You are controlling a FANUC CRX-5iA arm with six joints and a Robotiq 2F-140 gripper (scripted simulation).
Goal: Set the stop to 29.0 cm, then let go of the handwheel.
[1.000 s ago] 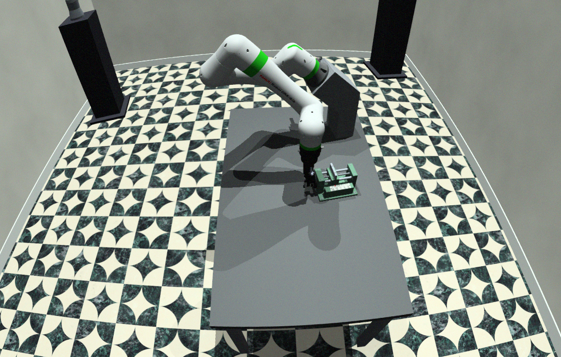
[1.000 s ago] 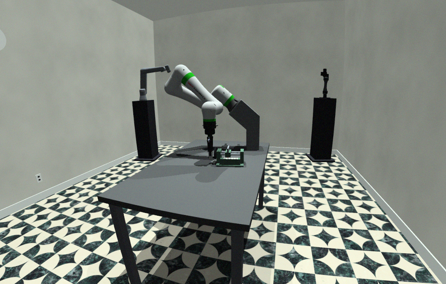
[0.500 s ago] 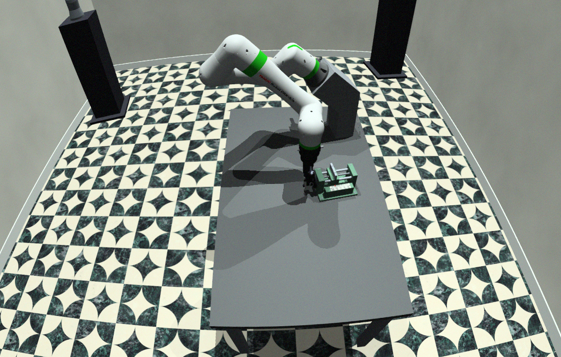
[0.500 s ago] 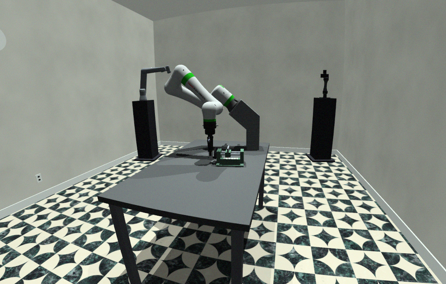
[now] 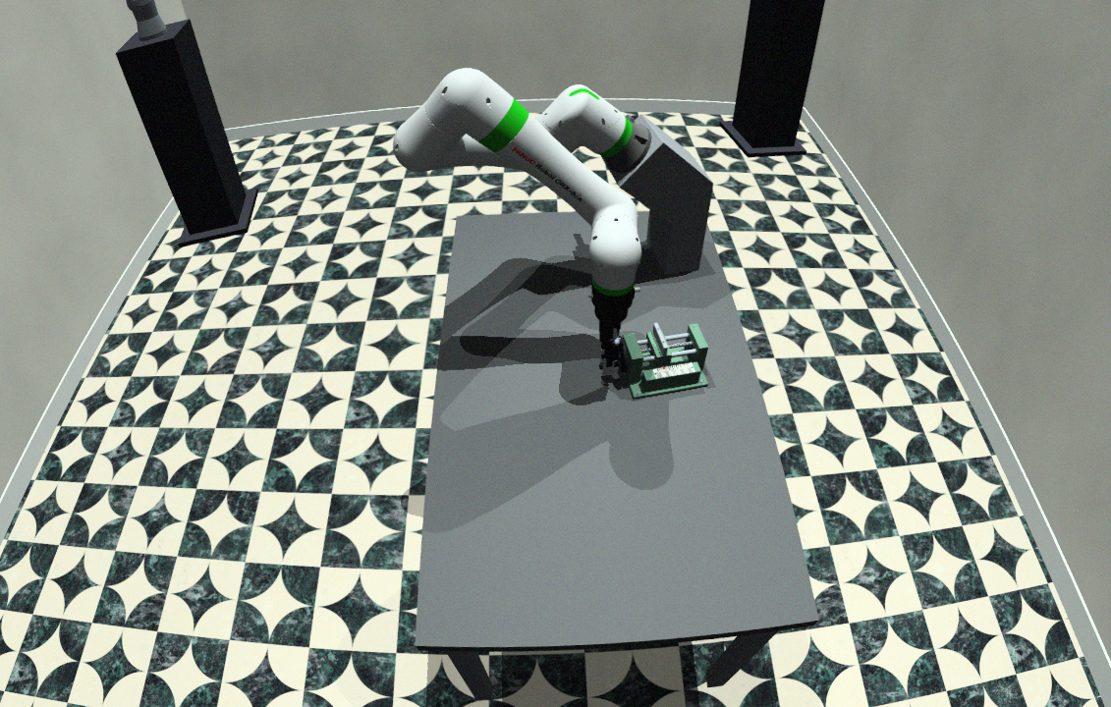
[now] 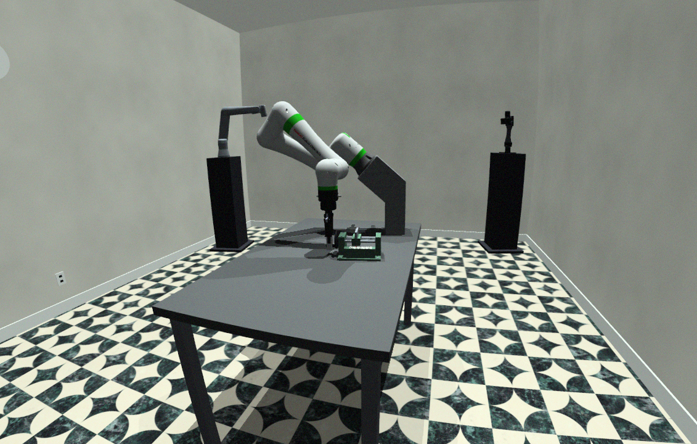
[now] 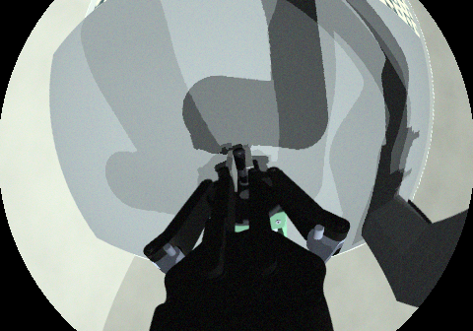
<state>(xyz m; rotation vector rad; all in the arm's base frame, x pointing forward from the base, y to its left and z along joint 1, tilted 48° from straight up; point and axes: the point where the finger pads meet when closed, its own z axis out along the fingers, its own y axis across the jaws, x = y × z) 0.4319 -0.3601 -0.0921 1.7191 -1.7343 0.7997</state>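
Now: hand 2 cm to the right of the black handwheel and 1 cm above it. The rest, counted from my hand: green stop fixture 13 cm to the left, 3 cm above, 1 cm ahead.
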